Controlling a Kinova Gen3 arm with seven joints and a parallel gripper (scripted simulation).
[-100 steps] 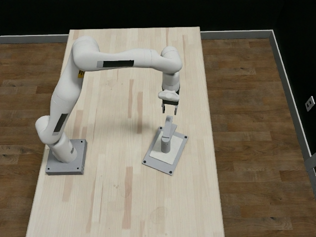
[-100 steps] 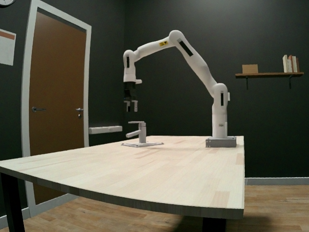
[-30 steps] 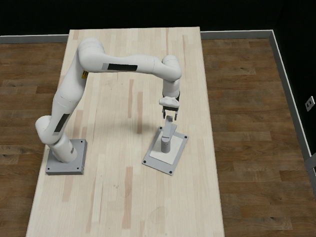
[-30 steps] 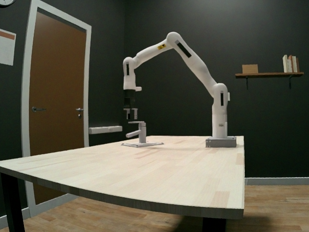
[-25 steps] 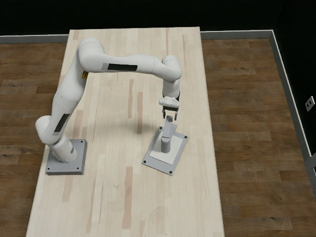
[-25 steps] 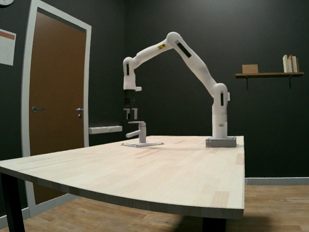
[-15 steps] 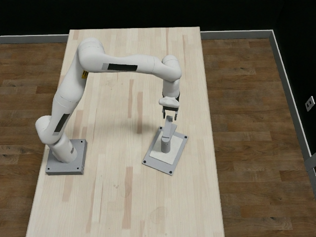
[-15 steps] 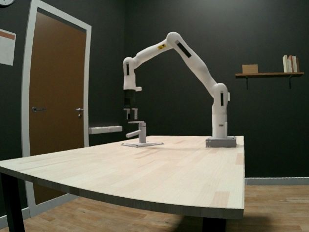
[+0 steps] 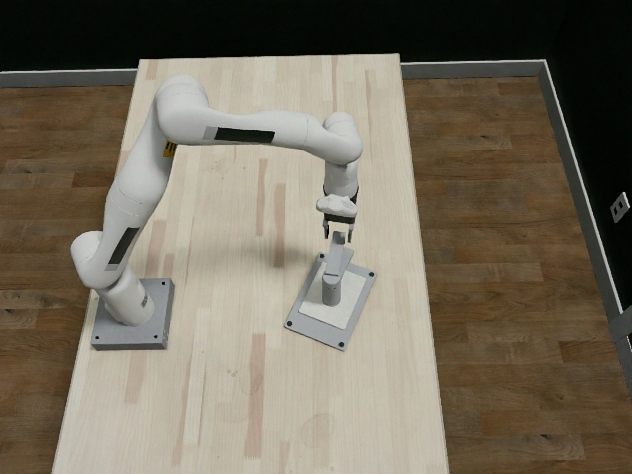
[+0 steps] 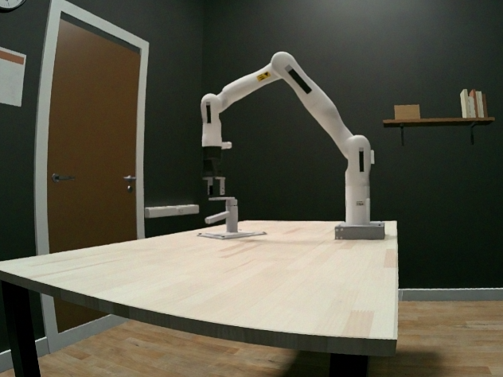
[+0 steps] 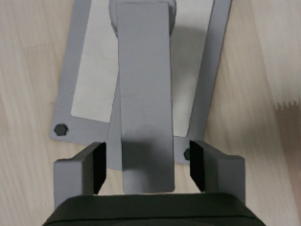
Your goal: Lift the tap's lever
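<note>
Now: the lever 10 mm behind my hand, 40 mm to the right of it and 30 mm below it. Round my hand: base plate: 20 mm behind, 100 mm to the right, 180 mm below; tap: 10 mm behind, 70 mm to the right, 80 mm below.
</note>
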